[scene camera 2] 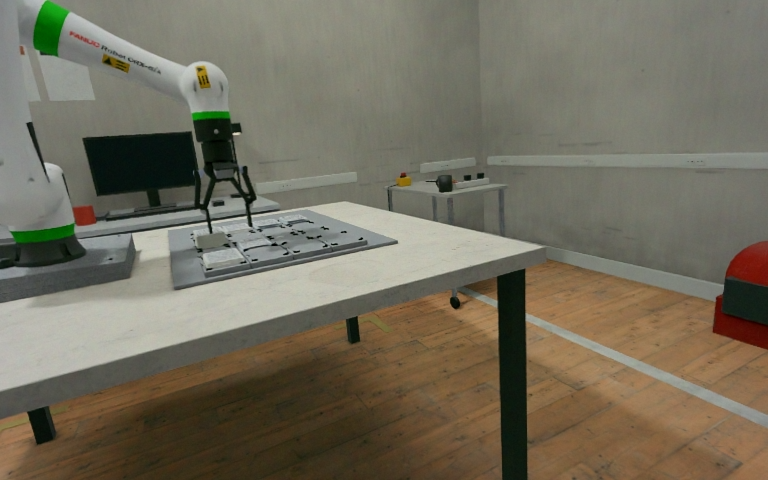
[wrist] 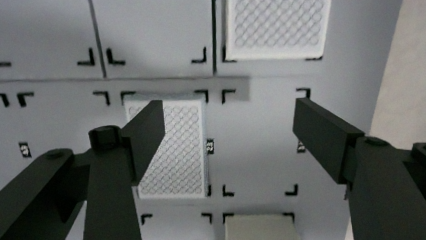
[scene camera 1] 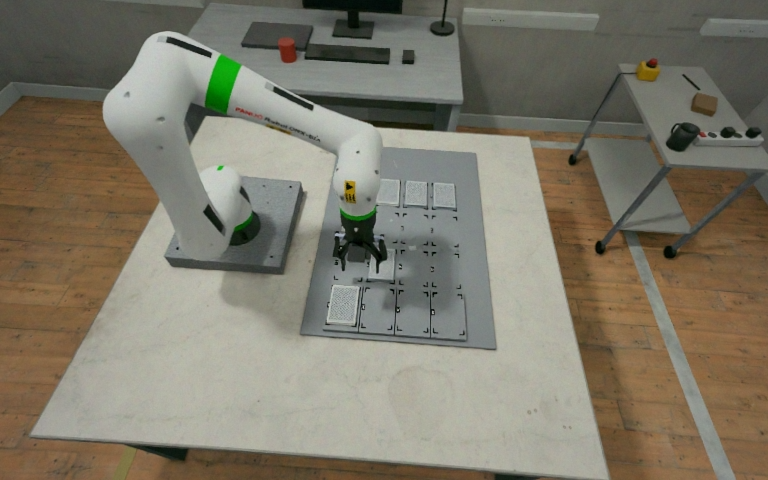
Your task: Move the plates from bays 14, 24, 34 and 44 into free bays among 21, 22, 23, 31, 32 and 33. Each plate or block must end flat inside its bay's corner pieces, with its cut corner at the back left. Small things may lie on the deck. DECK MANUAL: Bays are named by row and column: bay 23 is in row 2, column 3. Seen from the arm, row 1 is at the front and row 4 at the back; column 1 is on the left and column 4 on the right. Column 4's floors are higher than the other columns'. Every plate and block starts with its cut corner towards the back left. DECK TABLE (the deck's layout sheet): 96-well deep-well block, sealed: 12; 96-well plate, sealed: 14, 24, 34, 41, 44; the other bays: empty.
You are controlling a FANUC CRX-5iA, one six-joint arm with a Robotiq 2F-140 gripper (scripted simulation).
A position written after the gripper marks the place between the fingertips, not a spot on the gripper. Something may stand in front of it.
Note:
In view: the gripper [scene camera 2: 231,229] and a plate [wrist: 178,171].
The gripper also shows in the wrist view [wrist: 228,116] and in scene camera 1 [scene camera 1: 360,269].

